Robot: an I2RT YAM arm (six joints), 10 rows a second.
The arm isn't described. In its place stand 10 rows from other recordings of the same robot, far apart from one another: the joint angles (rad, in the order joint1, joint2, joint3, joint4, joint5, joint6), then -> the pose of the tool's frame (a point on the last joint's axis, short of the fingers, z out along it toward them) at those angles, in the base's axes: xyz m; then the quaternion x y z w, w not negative.
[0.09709 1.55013 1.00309 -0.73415 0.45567 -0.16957] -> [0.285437 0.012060 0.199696 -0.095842 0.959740 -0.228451 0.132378]
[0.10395 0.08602 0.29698 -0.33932 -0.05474 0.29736] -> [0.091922 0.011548 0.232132 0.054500 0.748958 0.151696 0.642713]
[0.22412 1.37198 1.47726 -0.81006 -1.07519 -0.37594] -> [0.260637 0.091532 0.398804 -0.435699 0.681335 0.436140 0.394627]
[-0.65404 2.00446 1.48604 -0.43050 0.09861 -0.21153] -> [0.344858 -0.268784 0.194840 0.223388 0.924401 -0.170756 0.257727]
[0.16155 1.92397 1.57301 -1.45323 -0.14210 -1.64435] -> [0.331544 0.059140 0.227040 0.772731 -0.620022 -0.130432 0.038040]
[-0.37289 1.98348 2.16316 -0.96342 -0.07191 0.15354] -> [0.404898 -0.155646 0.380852 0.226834 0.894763 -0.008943 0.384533]
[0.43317 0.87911 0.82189 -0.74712 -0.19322 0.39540] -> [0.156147 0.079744 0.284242 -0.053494 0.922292 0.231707 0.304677]
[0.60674 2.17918 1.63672 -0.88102 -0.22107 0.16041] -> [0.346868 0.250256 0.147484 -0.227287 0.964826 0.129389 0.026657]
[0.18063 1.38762 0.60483 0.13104 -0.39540 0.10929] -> [0.265967 0.062510 0.178019 -0.118399 0.875140 0.237013 0.404891]
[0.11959 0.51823 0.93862 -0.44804 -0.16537 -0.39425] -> [0.097510 0.017620 0.396019 -0.237220 0.676285 -0.036483 0.696444]
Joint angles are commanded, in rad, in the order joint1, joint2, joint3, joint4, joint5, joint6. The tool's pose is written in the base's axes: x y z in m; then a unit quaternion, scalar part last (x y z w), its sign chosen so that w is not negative. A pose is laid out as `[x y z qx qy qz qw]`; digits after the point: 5 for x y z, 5 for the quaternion.
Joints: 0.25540 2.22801 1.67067 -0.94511 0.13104 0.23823
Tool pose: [0.41568 0.10373 0.13480 -0.00632 0.99725 -0.05512 0.04905]
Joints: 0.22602 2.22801 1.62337 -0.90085 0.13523 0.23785
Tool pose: [0.41437 0.09036 0.12356 0.00810 0.99715 -0.05823 0.04722]
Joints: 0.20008 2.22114 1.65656 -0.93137 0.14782 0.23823
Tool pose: [0.41961 0.07974 0.13431 0.02177 0.99634 -0.06391 0.05246]
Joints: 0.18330 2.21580 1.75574 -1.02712 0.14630 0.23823
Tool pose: [0.42768 0.07401 0.16061 0.03042 0.99599 -0.06268 0.05604]
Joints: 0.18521 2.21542 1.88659 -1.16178 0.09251 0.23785
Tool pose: [0.43176 0.07755 0.19309 0.02812 0.99773 -0.03677 0.04885]
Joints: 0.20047 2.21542 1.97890 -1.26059 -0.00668 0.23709
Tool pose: [0.43011 0.08764 0.21614 0.01817 0.99915 0.01125 0.03523]
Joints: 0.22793 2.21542 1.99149 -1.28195 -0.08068 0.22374
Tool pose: [0.42597 0.10175 0.21937 -0.00340 0.99866 0.04655 0.02258]
